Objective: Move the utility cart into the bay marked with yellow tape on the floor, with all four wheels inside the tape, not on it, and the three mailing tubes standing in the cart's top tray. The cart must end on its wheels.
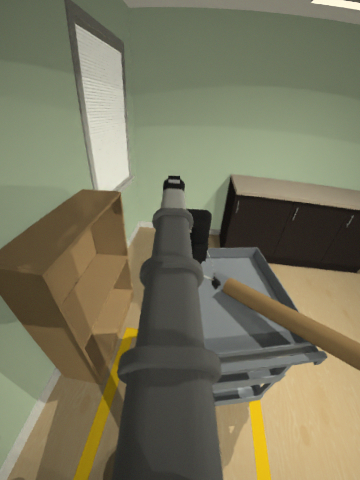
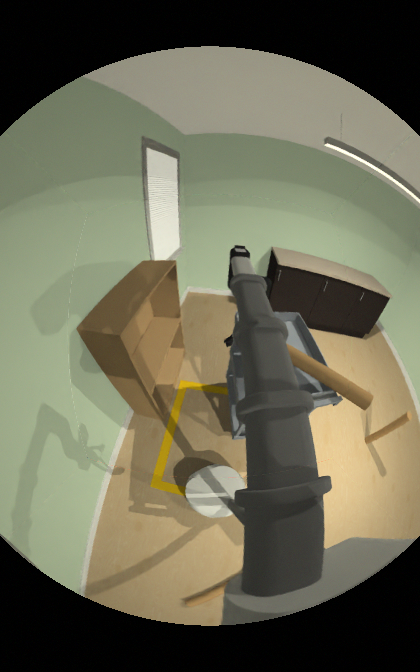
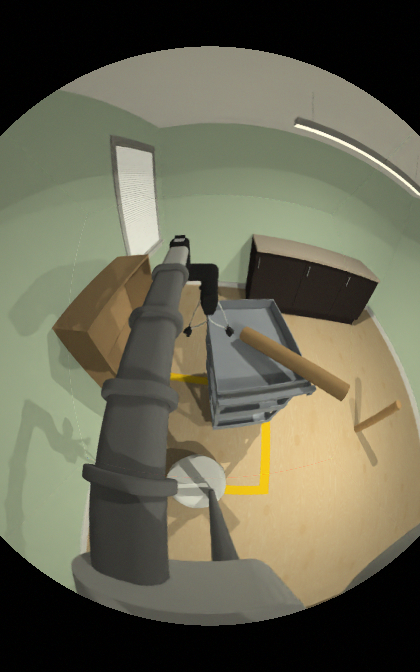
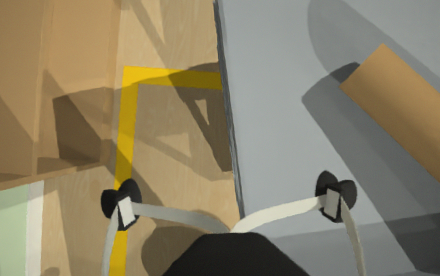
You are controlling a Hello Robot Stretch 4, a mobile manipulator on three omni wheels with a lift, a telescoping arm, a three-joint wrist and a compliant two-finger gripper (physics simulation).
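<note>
The grey utility cart (image 1: 235,320) (image 2: 300,340) (image 3: 235,350) (image 4: 270,125) is upright over the far right part of the yellow tape bay (image 1: 100,425) (image 2: 171,435) (image 3: 265,455) (image 4: 127,125); its wheels are hidden. One brown mailing tube (image 1: 290,312) (image 2: 332,377) (image 3: 295,362) (image 4: 400,105) leans across its top tray, sticking out over the handle end. A second tube (image 2: 389,427) (image 3: 377,416) is right of the bay. A third tube (image 2: 210,591) shows partly behind the arm. My gripper (image 3: 209,331) (image 4: 227,192) is open and empty, pointing down with fingers either side of the tray's left wall.
A brown bookshelf (image 1: 65,230) (image 2: 130,300) (image 3: 100,295) stands against the left wall, close to the tape. A dark cabinet (image 1: 270,225) (image 2: 300,300) (image 3: 300,290) stands behind and right of the cart. A white round disc (image 2: 200,480) (image 3: 215,475) overlaps the near tape line.
</note>
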